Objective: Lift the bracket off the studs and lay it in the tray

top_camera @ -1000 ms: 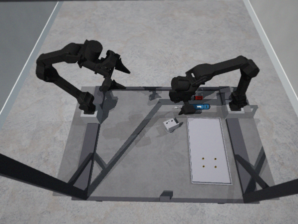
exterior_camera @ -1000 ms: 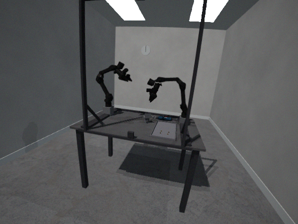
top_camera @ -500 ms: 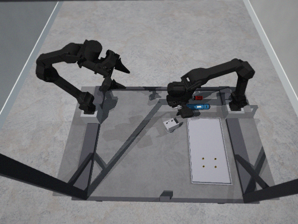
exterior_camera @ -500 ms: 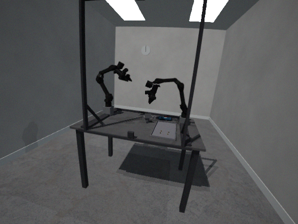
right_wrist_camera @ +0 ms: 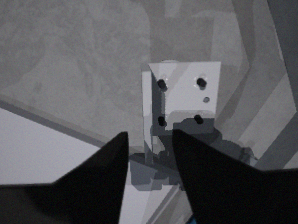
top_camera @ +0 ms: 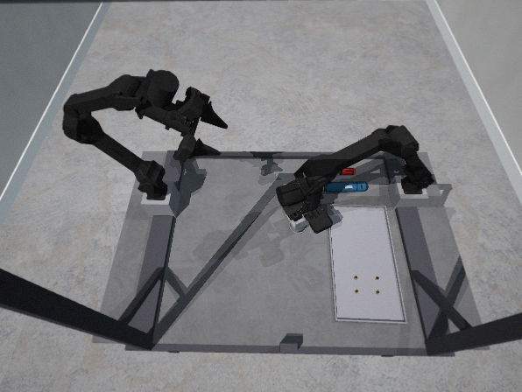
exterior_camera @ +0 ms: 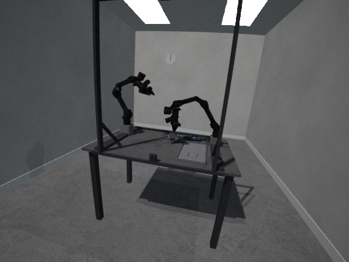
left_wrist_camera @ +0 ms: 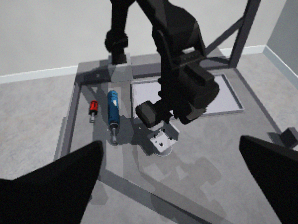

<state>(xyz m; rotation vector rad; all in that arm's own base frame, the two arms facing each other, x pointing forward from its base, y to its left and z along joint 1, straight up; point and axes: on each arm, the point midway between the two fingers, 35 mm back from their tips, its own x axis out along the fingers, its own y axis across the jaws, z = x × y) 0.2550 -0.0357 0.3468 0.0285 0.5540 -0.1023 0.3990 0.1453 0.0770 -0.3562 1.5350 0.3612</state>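
The grey bracket is 3 cm ahead of my right hand, 2 cm to the left of it and 9 cm below it. Also, from my right hand: tray 11 cm behind, 20 cm to the right, 15 cm below; then round joint module 3 cm ahead, 2 cm to the left, 13 cm below; then small red tool 26 cm ahead, 19 cm to the right, 15 cm below.
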